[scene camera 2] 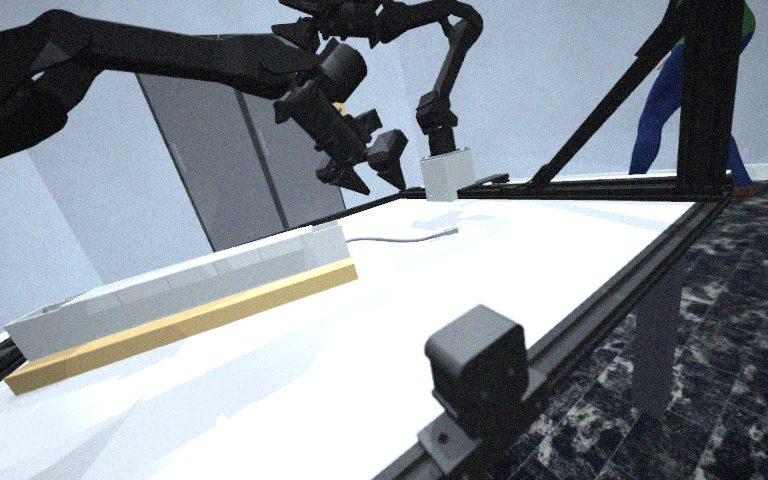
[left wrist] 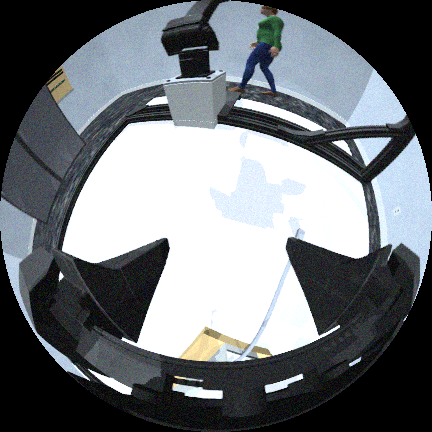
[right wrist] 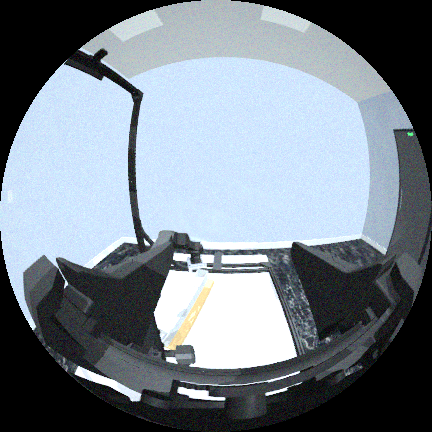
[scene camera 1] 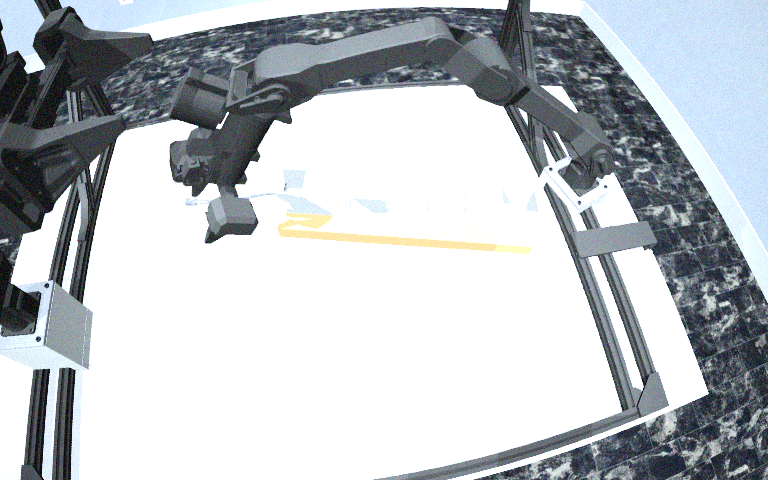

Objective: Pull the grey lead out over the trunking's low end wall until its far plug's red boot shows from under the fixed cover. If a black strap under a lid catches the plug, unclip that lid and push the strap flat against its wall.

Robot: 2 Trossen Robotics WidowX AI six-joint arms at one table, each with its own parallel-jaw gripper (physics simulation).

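Where they show: left gripper, fingertip midpoint: (scene camera 2: 385, 191) (left wrist: 229, 244) (scene camera 1: 200, 218); right gripper, fingertip midpoint: (scene camera 2: 274, 15) (right wrist: 234, 248) (scene camera 1: 138, 75); left arm's base, link origin: (right wrist: 195, 260) (scene camera 1: 578, 178); right arm's base, link origin: (scene camera 2: 444, 153) (left wrist: 195, 74) (scene camera 1: 21, 314).
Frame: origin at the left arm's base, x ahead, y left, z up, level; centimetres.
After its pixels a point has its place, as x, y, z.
The grey lead (scene camera 1: 260, 196) @[50.7, -22.4, -0.5] (scene camera 2: 396, 240) @[53.9, -25.2, -2.2] (left wrist: 273, 300) @[54.2, -24.9, -2.0] runs out of one end of the pale trunking (scene camera 2: 169, 302) @[26.4, -9.8, 0.0] and lies on the table. Its loose end shows beyond the right-hand finger in the left wrist view. My left gripper (scene camera 1: 202, 216) @[61.1, -19.1, 4.7] (scene camera 2: 385, 190) @[61.1, -19.1, 4.7] (left wrist: 229, 244) @[61.1, -19.1, 4.7] is open and empty, above the table near the lead and beyond the trunking's end. My right gripper (scene camera 1: 137, 80) @[59.4, -3.9, 40.5] (scene camera 2: 277, 15) @[59.4, -3.9, 40.5] (right wrist: 234, 248) @[59.4, -3.9, 40.5] is open and empty, high up and away from the trunking. No red boot or black strap can be made out; the trunking is washed out in scene camera 1.
A yellow strip (scene camera 1: 396, 242) @[35.1, -6.0, -3.4] (scene camera 2: 186, 328) @[26.4, -13.4, -2.9] (right wrist: 195, 312) @[34.7, -6.3, -1.8] runs along the trunking's side. Dark rails (scene camera 1: 600, 316) @[13.9, 21.9, -2.2] (scene camera 2: 589, 328) @[44.6, -50.1, -4.7] border the table. A dark boxy camera (scene camera 2: 478, 362) @[32.6, -47.2, 0.7] sits on the near rail. A person (scene camera 2: 656, 113) (left wrist: 267, 45) stands beyond the table.
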